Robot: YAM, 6 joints.
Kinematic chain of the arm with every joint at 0, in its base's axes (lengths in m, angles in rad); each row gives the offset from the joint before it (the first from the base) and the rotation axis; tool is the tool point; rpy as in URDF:
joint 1: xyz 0 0 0.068 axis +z
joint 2: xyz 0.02 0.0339 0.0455 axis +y
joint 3: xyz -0.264 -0.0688 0 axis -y
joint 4: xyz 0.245 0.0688 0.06 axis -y
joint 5: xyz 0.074 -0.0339 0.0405 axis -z
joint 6: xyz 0.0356 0 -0.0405 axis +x
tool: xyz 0 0 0 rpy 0 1.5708 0
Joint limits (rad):
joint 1: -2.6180..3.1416
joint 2: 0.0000..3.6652
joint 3: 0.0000..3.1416
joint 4: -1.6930..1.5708
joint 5: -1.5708..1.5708
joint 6: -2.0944..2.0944
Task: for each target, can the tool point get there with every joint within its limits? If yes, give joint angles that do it. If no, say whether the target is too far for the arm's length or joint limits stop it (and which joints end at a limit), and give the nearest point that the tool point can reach.
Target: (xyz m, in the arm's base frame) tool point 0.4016 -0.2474 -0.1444
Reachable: yes | joints -0.5796 2.9749 1.6565 0.4830 -0.3737 0.2395
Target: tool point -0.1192 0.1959 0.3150
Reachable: yes | joints 2.0473 1.1703 1.1024 -0.8629 -0.4697 0.2062
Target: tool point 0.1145 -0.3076 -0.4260
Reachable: no: joint limits stop it (at a limit: joint 2) | nearest point 0.1109 -0.2980 -0.3736 | short by 0.053 m
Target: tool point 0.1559 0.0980 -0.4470
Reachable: no: joint limits stop it (at a limit: joint 2) | nearest point 0.1649 0.1037 -0.3763 | short by 0.071 m
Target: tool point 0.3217 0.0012 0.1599
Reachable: yes | joints 0.0974 1.8149 0.6088 1.1818 1.0063 -0.5862
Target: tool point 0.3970 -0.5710 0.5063
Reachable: no: too far | nearest point 0.3203 -0.4606 0.4281 | short by 0.156 m
